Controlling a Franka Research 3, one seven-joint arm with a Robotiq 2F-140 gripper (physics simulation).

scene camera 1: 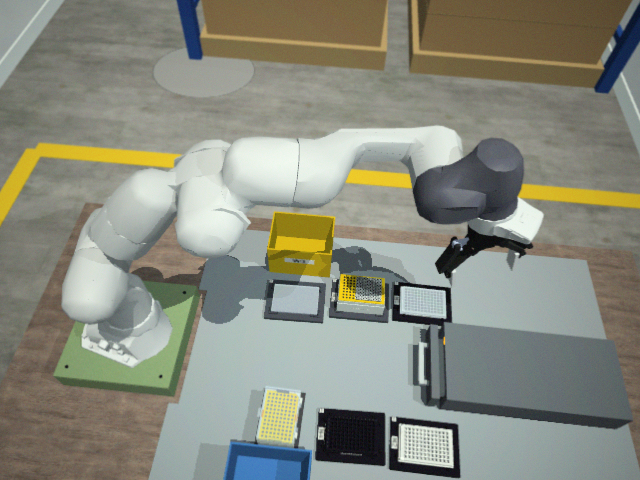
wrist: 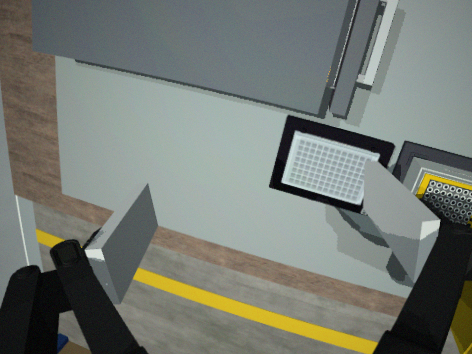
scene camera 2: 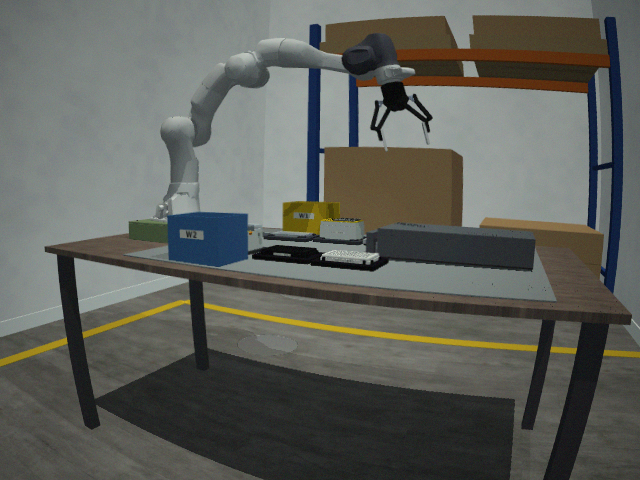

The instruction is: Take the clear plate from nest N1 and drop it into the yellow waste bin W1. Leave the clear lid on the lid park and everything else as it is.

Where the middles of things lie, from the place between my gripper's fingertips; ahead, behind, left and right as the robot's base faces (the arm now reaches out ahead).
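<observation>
Clear plate (scene camera 1: 422, 302): my gripper is 300 mm above it, 70 mm past it and 80 mm to the right of it. Counted from my hand, the long grey device (scene camera 1: 558, 378) is 280 mm below, 170 mm ahead and 100 mm to the right; the yellow-topped tip box (scene camera 1: 359, 294) is 250 mm behind, 270 mm below and 50 mm to the left; the clear lid (scene camera 1: 295, 299) is 20 mm to the left, 430 mm behind and 300 mm below.
</observation>
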